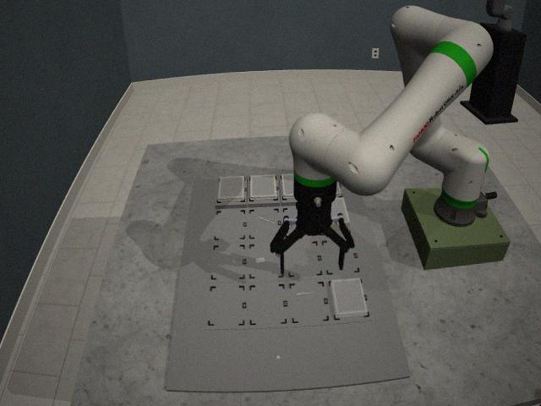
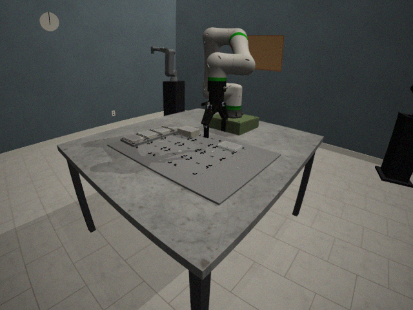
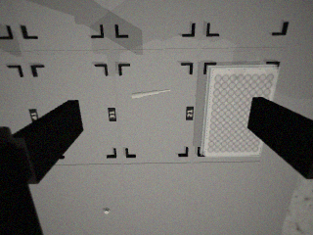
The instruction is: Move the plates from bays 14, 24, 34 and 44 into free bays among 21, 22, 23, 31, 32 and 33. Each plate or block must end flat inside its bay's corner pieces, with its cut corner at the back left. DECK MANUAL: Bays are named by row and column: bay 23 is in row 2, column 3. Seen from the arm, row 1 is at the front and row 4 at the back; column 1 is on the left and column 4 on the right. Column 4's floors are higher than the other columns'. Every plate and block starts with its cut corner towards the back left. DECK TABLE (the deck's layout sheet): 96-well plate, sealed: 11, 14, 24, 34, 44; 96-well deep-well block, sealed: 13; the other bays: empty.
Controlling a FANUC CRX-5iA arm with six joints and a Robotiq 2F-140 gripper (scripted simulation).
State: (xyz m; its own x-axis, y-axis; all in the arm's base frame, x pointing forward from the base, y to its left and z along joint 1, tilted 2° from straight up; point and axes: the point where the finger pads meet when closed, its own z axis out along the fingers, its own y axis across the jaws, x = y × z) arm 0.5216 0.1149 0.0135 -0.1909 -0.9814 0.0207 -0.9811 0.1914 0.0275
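Now: the white pointed piece 10 mm ahead of my hand and 100 mm below it. From my hand the other things lie so: sealed deep-well block 150 mm behind, 270 mm to the right, 80 mm below.
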